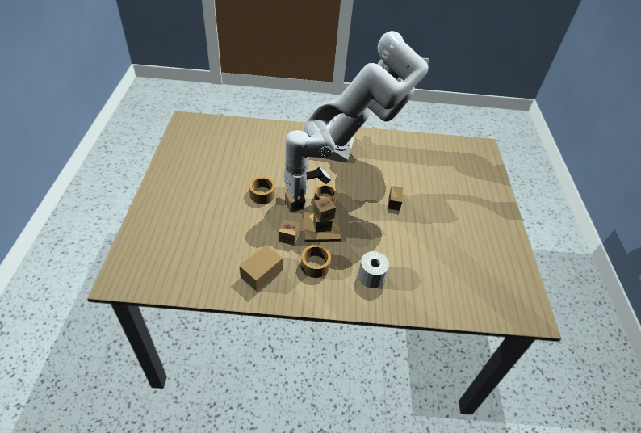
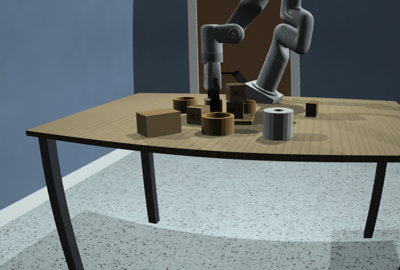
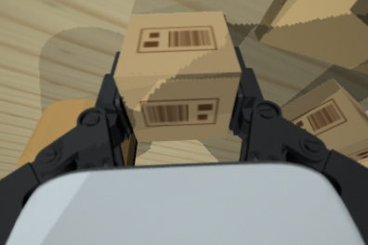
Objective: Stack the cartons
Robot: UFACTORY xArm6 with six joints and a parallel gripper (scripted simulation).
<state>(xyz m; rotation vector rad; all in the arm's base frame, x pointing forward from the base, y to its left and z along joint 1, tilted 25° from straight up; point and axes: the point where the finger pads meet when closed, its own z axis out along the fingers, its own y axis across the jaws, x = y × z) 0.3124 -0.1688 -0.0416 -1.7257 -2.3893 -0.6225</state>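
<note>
Now: the brown cube carton 1 cm below my hand. The rest, counted from my hand: larger carton box: 28 cm ahead, 11 cm to the right, 1 cm below; small square wooden board: 10 cm ahead, 9 cm to the left, 3 cm below; narrower brown box: 1 cm behind, 37 cm to the left, 1 cm below.
</note>
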